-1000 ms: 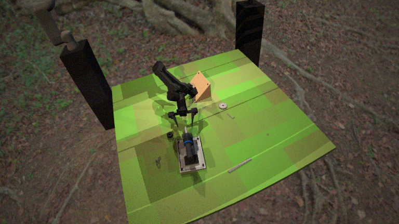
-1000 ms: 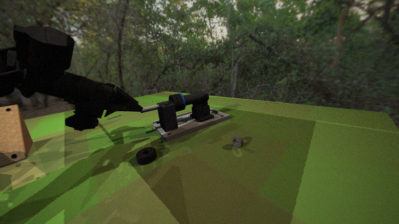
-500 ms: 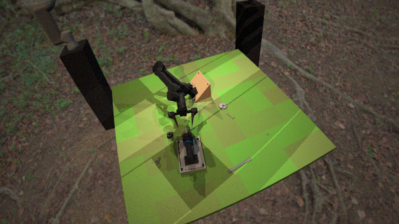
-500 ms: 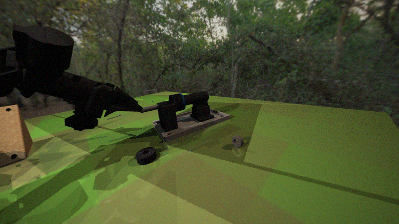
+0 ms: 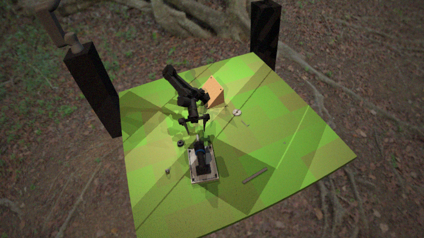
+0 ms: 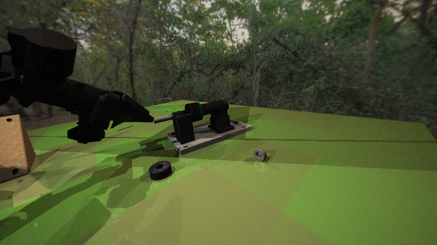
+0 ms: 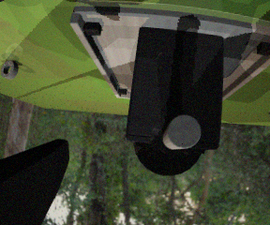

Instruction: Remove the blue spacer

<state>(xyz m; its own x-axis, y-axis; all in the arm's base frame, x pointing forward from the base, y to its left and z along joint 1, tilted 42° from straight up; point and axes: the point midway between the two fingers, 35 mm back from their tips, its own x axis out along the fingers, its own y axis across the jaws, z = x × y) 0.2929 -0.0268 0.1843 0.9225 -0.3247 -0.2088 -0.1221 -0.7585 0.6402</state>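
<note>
The grey shaft is 10 cm ahead of my gripper tip, 1 cm to the right of it and 1 cm below it. Round my gripper tip: black ring (11 cm to the right, 8 cm below, 2 cm behind); then blue spacer (13 cm ahead, 1 cm to the right, 1 cm below).
</note>
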